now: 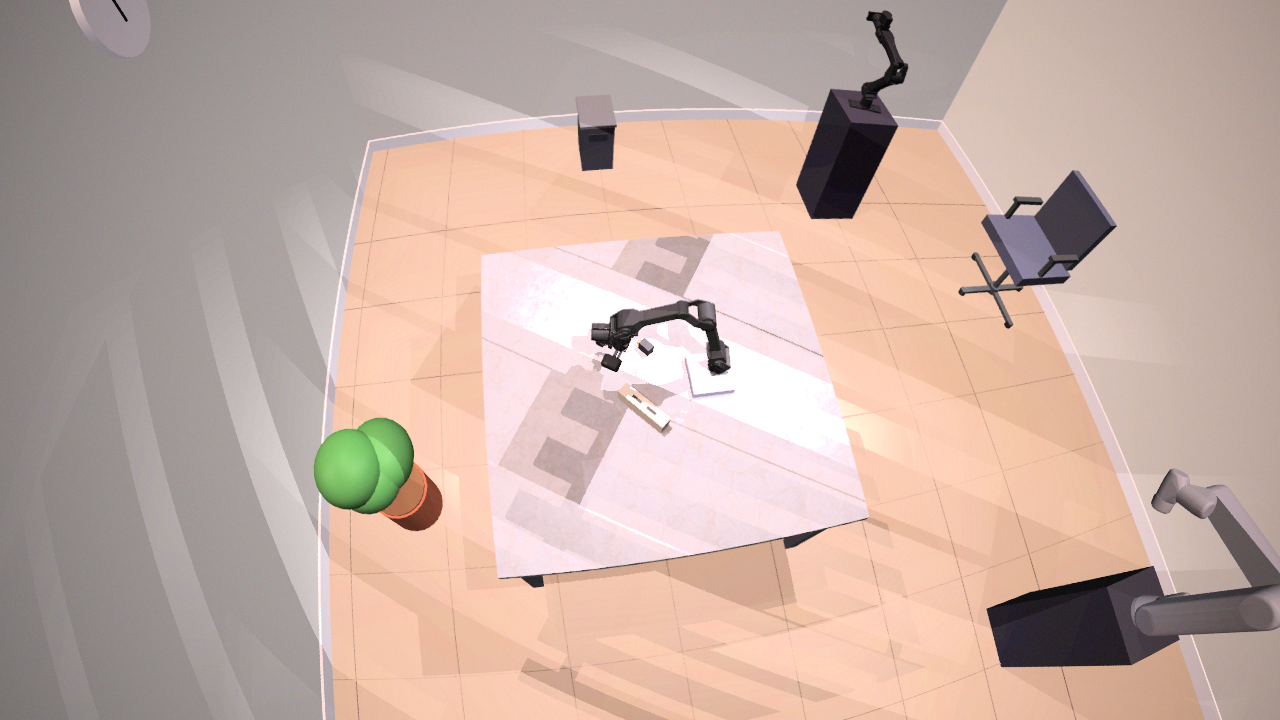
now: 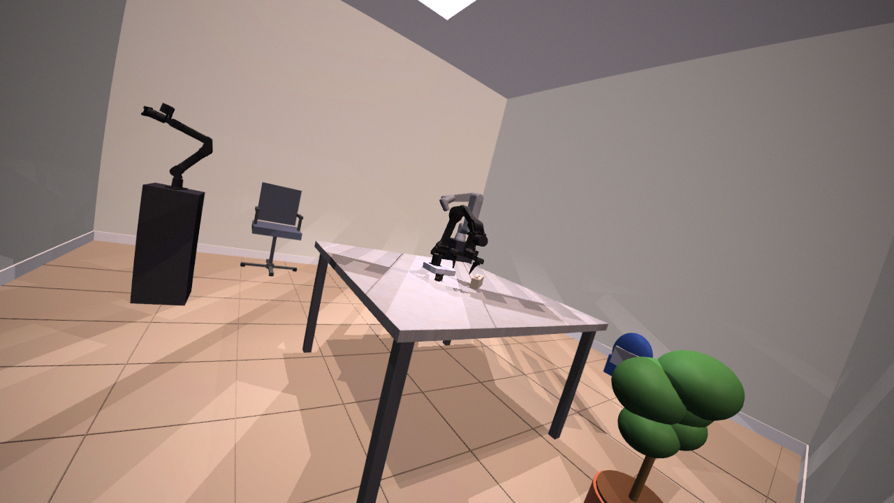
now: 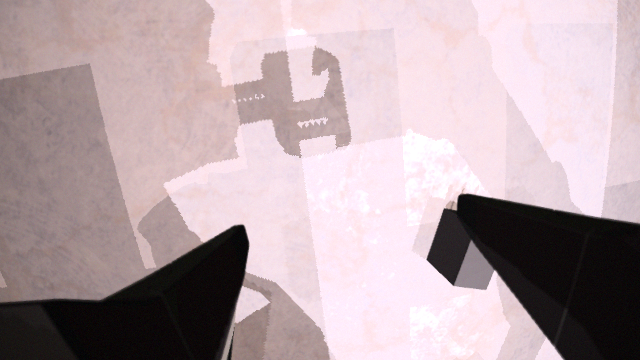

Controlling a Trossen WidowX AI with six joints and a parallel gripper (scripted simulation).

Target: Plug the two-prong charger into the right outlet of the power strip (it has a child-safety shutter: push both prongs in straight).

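My gripper tip is 100 mm past the two-prong charger, 60 mm to the left of it and 70 mm above it.
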